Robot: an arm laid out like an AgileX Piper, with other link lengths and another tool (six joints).
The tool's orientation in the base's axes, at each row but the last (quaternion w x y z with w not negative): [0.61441 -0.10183 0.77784 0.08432]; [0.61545 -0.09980 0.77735 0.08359]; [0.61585 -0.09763 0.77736 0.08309]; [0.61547 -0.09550 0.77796 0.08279]
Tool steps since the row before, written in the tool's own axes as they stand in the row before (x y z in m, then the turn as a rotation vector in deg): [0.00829 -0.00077 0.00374 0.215 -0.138 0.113]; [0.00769 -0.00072 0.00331 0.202 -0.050 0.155]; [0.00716 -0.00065 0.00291 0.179 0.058 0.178]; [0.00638 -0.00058 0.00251 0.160 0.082 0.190]
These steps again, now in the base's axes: [0.00185 -0.00024 -0.00893 0.094 -0.116 -0.236]; [0.00159 -0.00026 -0.00825 0.114 -0.020 -0.232]; [0.00131 -0.00026 -0.00764 0.113 0.092 -0.214]; [0.00108 -0.00024 -0.00679 0.123 0.119 -0.198]
